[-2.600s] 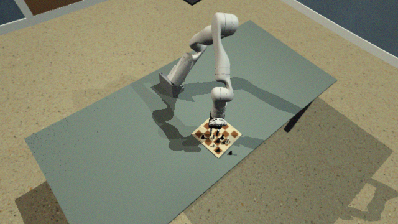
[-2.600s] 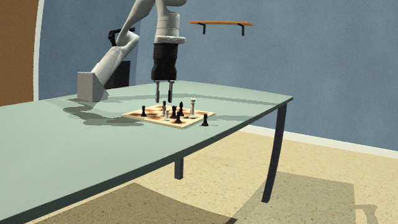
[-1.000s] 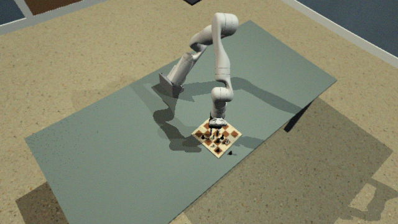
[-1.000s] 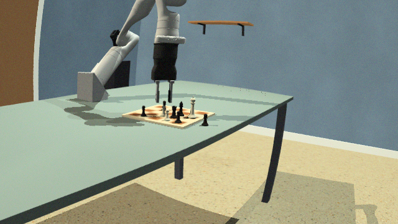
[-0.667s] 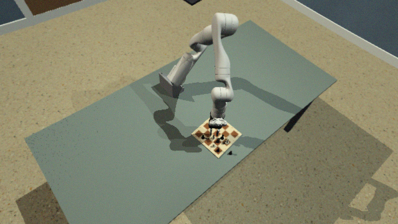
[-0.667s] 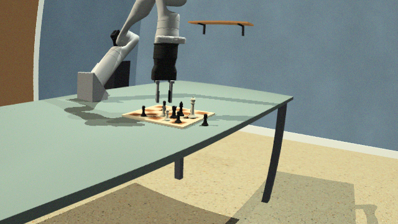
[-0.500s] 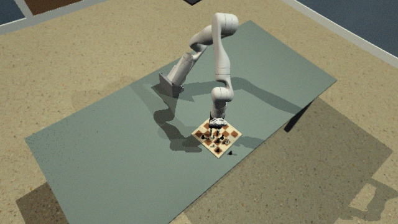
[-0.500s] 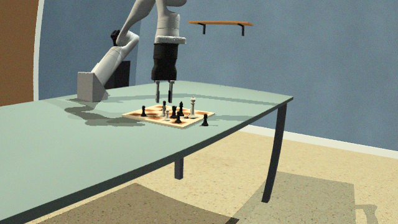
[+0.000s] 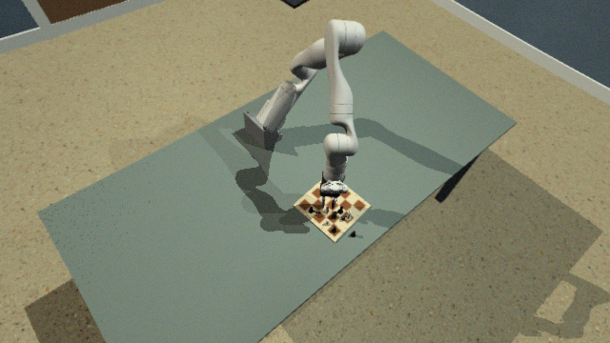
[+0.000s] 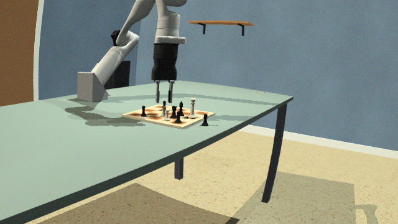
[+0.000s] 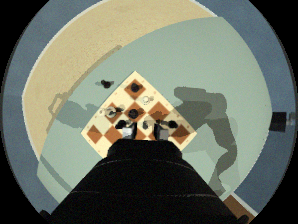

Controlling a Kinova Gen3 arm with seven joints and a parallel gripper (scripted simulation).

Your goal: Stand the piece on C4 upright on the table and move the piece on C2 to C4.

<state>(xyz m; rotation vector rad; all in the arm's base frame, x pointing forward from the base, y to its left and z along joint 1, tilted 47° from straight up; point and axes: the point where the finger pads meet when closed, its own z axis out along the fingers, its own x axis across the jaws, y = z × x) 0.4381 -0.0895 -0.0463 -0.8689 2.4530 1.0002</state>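
Right now my hand is 60 mm above the small chessboard and 30 mm to the right of it. The rest, counted from my hand: tall white piece (80 mm ahead, 30 mm to the left, 30 mm below).
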